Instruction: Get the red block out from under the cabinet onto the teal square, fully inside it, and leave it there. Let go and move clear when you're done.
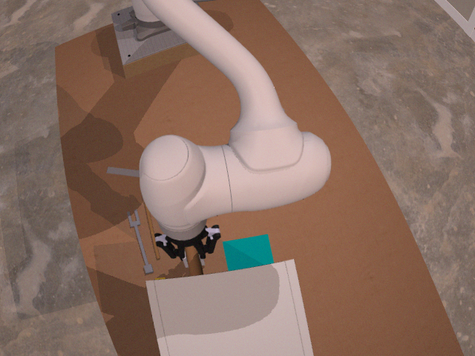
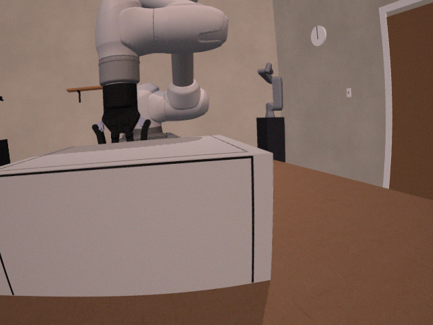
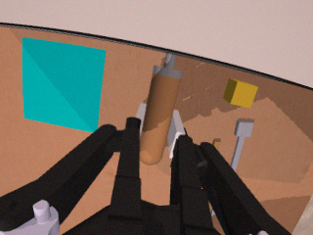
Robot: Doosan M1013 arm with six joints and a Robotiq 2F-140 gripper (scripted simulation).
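The teal square lies 120 mm to the left of my hand, 40 mm below it and 40 mm ahead of it. Round my hand: small yellow block (90 mm to the right, 30 mm ahead, 20 mm below); thin wooden stick (120 mm behind, 70 mm to the right, 30 mm below); long hook tool (120 mm ahead, 20 mm below, 10 mm to the left).
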